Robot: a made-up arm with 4 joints.
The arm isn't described. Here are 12 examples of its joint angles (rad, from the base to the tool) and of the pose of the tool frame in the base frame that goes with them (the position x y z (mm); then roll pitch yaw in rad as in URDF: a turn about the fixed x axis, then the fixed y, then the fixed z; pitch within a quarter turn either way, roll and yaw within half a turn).
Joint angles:
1: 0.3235 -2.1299 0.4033 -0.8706
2: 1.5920 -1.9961 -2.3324 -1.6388
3: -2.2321 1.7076 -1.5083 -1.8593
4: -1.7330 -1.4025 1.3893 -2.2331
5: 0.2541 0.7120 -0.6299 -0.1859
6: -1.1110 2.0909 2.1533 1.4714
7: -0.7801 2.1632 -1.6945 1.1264
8: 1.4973 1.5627 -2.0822 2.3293
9: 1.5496 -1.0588 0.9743 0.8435
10: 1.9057 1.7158 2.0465 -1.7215
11: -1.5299 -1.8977 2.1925 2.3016
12: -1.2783 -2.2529 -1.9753 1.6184
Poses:
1: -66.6 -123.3 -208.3 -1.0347 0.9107 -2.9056
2: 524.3 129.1 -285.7 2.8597 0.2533 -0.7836
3: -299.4 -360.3 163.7 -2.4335 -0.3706 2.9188
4: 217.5 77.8 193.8 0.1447 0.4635 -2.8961
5: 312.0 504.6 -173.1 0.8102 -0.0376 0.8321
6: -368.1 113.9 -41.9 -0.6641 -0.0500 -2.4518
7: -319.1 -72.9 -283.2 1.1156 0.7504 0.8120
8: -166.0 333.9 354.1 3.0553 0.7997 0.4504
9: 408.8 -33.3 -201.0 0.2707 0.2712 -0.4573
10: -49.6 -217.4 235.2 0.3681 0.1700 -0.4408
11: 419.2 11.9 427.8 -2.8918 0.4725 -0.4854
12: 135.9 -422.8 401.5 3.1029 0.7796 -2.8582
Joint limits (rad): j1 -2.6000..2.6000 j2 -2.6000..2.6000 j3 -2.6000..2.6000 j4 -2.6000..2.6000
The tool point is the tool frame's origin. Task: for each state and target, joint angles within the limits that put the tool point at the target. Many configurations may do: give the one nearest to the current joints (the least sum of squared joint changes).
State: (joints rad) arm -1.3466 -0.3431 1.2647 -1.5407
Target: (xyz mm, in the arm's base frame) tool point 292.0 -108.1 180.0
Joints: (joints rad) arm -1.2227 -0.5350 0.9491 -1.5931
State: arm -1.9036 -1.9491 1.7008 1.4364
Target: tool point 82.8 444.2 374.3
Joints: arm -2.5392 -2.4346 2.5151 1.1084
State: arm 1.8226 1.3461 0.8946 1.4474
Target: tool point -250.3 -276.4 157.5
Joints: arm 2.5815 1.9762 1.5814 1.4394
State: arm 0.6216 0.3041 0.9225 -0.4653
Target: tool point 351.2 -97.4 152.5
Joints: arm 0.1130 -0.5108 1.5058 -1.3199
